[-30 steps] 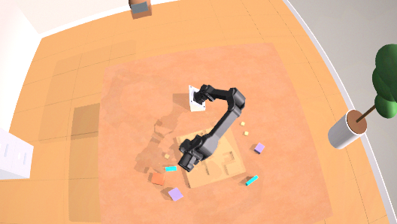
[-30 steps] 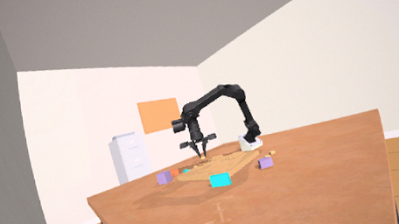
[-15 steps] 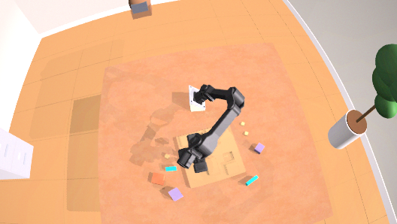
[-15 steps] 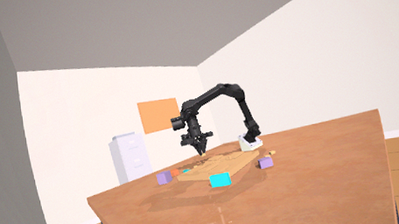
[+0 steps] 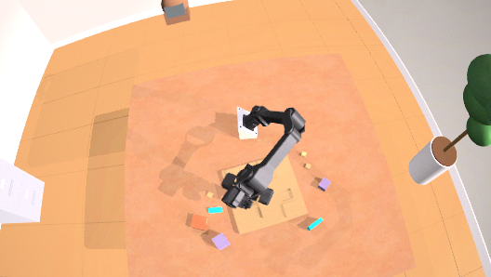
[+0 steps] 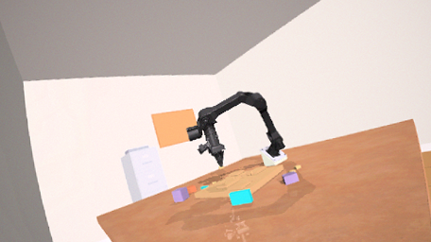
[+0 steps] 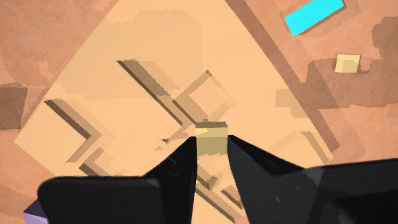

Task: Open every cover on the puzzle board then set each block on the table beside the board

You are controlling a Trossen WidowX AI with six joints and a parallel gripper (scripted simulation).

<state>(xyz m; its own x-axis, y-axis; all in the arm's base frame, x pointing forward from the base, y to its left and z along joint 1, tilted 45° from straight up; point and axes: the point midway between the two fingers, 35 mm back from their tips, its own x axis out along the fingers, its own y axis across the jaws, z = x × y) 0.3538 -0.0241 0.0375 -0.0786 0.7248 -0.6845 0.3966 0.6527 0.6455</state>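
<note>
The cyan block is 15 cm to the right of my gripper tip, 9 cm below it and 4 cm ahead of it. Also, from my gripper tip: orange block 21 cm to the right, 11 cm ahead, 8 cm below.
</note>
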